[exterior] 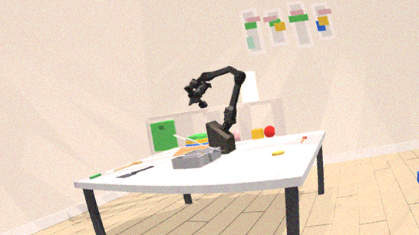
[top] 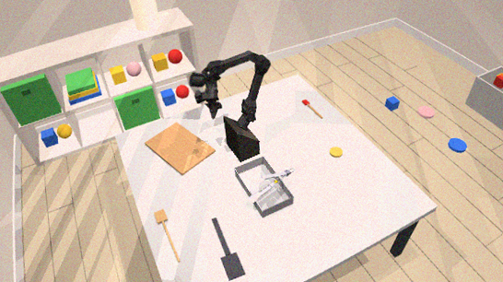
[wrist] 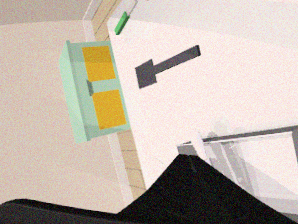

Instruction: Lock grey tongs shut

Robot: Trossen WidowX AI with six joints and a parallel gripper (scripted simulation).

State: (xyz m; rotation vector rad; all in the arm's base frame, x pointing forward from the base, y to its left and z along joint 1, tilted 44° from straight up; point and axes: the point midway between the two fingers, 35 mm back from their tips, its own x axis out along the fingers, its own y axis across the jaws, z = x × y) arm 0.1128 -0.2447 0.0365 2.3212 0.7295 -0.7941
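The yellow hinge piece lies 260 mm ahead of my gripper tip, 210 mm to the left of it and 270 mm below it. The rest, counted from my gripper tip: grey roasting tin: 230 mm ahead, 150 mm to the left, 300 mm below; then black spatula: 490 mm ahead, 120 mm to the right, 330 mm below; then wooden board: 230 mm behind, 180 mm to the right, 320 mm below.
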